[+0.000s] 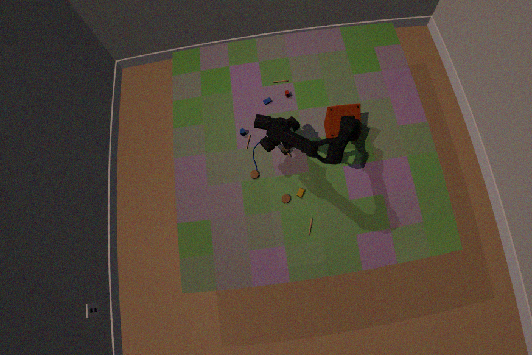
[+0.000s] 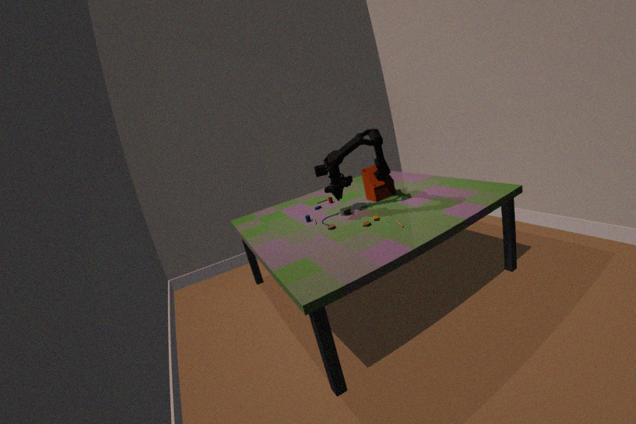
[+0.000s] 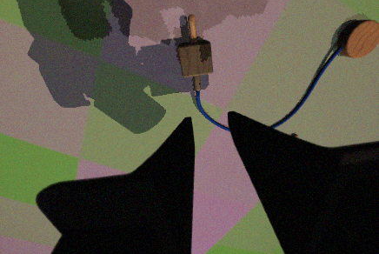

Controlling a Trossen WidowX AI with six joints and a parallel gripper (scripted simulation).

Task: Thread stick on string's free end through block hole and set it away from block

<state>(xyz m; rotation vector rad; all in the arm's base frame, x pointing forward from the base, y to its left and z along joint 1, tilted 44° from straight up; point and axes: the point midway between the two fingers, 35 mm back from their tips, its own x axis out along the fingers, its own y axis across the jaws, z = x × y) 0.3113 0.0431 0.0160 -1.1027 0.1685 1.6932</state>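
My gripper tip is 2 cm past the wooden block, 2 cm to the right of it and 8 cm above it. From my gripper tip the other things lie so: yellow block (7 cm behind, 23 cm to the left, 8 cm below); thin wooden stick (1 cm behind, 1 cm to the left, 8 cm below); blue cylinder (18 cm ahead, 9 cm to the right, 7 cm below).
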